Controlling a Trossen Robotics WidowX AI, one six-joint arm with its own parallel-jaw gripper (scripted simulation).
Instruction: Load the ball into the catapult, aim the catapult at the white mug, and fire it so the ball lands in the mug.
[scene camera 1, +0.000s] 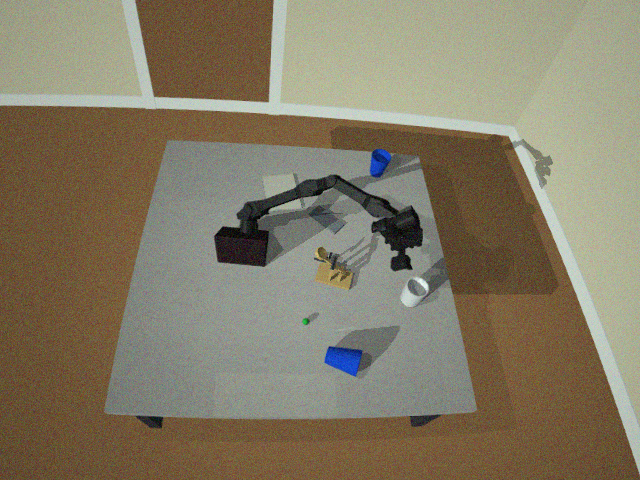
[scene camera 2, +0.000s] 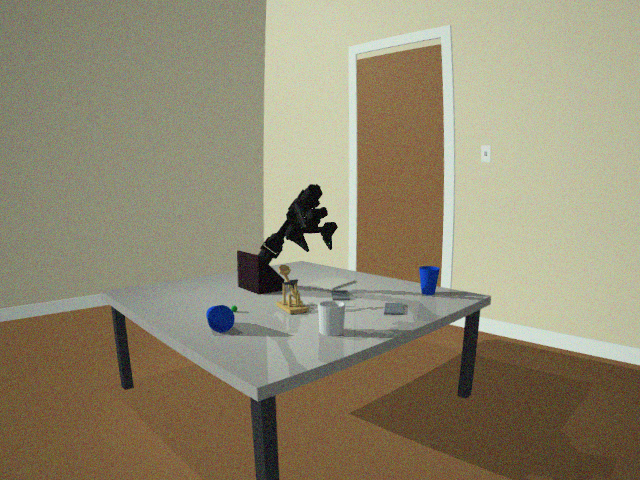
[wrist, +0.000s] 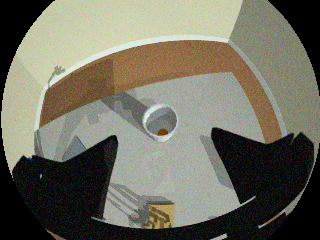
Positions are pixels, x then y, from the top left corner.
My gripper shows in scene camera 1 (411, 258), in scene camera 2 (319, 250) and in the wrist view (165, 136).
